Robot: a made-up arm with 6 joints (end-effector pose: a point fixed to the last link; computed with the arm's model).
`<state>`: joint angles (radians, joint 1 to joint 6).
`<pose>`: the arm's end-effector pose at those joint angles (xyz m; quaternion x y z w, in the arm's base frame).
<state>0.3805 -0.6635 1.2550 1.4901 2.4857 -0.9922</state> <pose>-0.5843 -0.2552 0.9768 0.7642 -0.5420 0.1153 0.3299</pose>
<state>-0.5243 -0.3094 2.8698 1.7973 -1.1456 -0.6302</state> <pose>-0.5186 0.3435 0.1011 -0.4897 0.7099 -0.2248 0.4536</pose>
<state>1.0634 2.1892 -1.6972 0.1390 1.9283 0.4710</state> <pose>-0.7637 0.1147 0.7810 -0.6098 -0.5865 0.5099 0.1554</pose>
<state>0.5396 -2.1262 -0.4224 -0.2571 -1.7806 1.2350</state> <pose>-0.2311 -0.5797 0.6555 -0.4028 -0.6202 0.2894 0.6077</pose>
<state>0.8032 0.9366 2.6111 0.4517 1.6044 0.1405</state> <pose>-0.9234 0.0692 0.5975 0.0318 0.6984 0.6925 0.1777</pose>
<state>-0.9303 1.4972 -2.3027 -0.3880 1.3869 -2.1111</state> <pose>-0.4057 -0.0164 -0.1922 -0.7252 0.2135 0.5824 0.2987</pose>
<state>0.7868 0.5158 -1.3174 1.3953 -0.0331 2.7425</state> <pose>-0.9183 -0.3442 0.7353 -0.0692 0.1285 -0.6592 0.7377</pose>
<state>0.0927 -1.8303 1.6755 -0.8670 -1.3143 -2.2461</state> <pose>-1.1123 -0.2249 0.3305 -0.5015 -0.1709 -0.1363 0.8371</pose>
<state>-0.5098 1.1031 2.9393 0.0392 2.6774 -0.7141</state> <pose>-0.3685 -0.1869 -0.2433 -0.3061 0.1743 0.8776 0.3251</pose>
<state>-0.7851 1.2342 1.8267 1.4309 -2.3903 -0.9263</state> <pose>-0.0202 0.2514 0.2955 0.1861 0.8002 -0.4906 0.2905</pose>
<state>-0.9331 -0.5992 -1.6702 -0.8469 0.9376 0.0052</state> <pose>-0.4300 -0.4929 0.3879 0.6395 -0.5866 0.1362 0.4778</pose>
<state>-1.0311 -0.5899 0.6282 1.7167 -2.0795 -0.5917</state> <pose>-0.3935 -0.4123 0.3692 -0.5920 0.4861 0.3673 0.5276</pose>
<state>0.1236 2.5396 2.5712 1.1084 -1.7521 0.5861</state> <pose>-0.1903 -0.5058 0.1875 -0.1818 0.1765 0.9576 0.1369</pose>
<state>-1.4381 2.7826 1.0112 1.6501 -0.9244 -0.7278</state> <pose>0.0497 0.0966 0.5648 0.4399 -0.2633 -0.5038 0.6953</pose>
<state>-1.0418 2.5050 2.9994 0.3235 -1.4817 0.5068</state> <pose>0.3381 -0.3987 -0.0838 -0.3181 -0.1456 0.9309 0.1053</pose>
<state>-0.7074 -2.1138 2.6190 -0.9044 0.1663 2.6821</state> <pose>-0.1890 -0.1728 -0.2843 -0.5495 0.4385 0.7107 0.0249</pose>
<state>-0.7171 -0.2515 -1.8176 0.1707 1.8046 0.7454</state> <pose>-0.5230 -0.4427 -0.0370 -0.1864 0.9817 -0.0103 0.0378</pose>
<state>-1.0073 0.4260 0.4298 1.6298 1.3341 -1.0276</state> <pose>-0.4957 -0.2656 0.0601 0.1692 -0.8231 0.5035 0.2011</pose>
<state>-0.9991 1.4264 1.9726 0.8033 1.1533 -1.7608</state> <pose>0.2579 0.1531 0.0911 -0.7904 -0.3779 -0.3258 0.3554</pose>
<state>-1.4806 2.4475 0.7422 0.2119 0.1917 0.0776</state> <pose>0.4582 -0.1611 0.6138 -0.2043 -0.5371 -0.6352 0.5161</pose>
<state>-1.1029 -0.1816 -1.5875 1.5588 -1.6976 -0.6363</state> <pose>0.2214 -0.3549 -0.1856 -0.0741 -0.2296 0.9564 0.1644</pose>
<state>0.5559 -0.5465 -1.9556 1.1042 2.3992 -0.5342</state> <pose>-0.9637 -0.3077 0.5897 -0.0561 -0.4584 -0.8846 0.0652</pose>
